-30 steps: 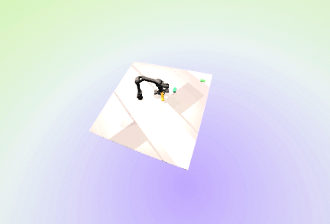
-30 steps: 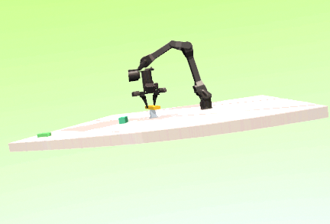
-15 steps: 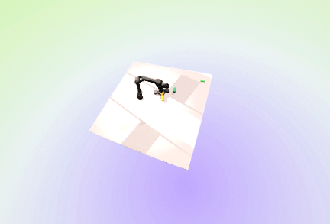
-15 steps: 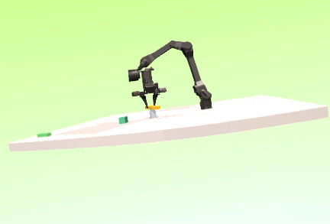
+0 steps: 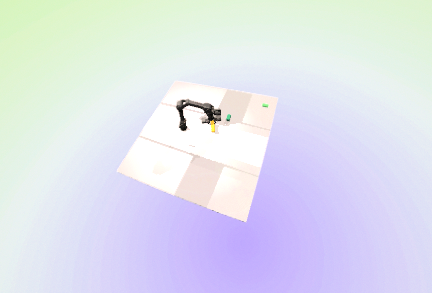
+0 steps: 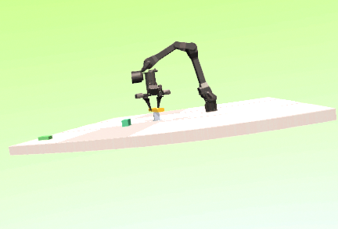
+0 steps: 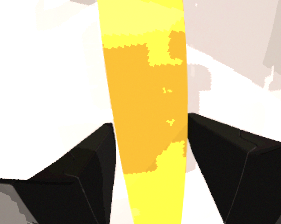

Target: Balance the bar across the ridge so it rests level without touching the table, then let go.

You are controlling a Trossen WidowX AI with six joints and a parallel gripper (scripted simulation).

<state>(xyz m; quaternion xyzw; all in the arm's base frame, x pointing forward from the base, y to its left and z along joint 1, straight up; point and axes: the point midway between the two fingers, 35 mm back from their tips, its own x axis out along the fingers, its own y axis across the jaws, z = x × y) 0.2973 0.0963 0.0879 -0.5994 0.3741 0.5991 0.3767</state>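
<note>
My gripper tip is 1 cm past the yellow bar and 2 cm to the right of it. Also, from my gripper tip: flat green block 44 cm ahead, 40 cm to the left, 5 cm below.
</note>
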